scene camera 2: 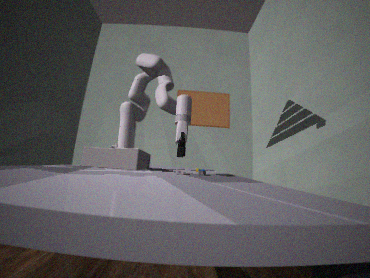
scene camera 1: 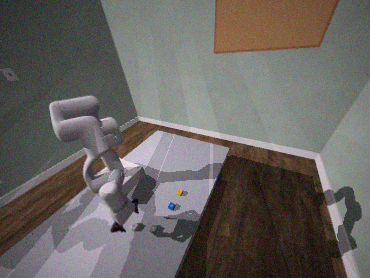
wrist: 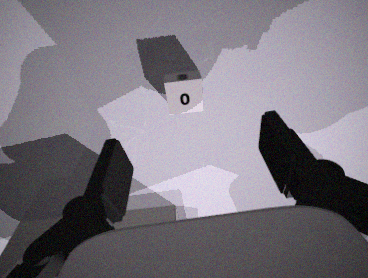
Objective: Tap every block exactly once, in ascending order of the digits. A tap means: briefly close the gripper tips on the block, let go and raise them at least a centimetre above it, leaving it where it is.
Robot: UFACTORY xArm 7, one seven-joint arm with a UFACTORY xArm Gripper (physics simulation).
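My gripper [scene camera 1: 126, 217] [scene camera 2: 181, 154] [wrist: 191, 142] is open and empty, pointing down, raised above the table. A pale block [scene camera 1: 138, 226] [wrist: 184, 97] stands on the table; in the wrist view a 0 shows on it, ahead of the gap between the fingers and below their height. Another pale grey block [scene camera 1: 154, 229] lies to its right in scene camera 1, partly in shadow. A blue block [scene camera 1: 171, 206] [scene camera 2: 202, 172] and a yellow block [scene camera 1: 179, 192] [scene camera 2: 197, 170] lie farther back. The digits on these other blocks are too small to read.
The blocks are on the pale table [scene camera 1: 187, 155] [scene camera 2: 150, 242], near its right edge in scene camera 1. The arm's box-shaped base [scene camera 1: 131, 181] [scene camera 2: 110, 157] stands on the table behind the gripper. Shadows of the arm fall over the table. An orange panel [scene camera 1: 275, 25] [scene camera 2: 212, 110] is on the wall.
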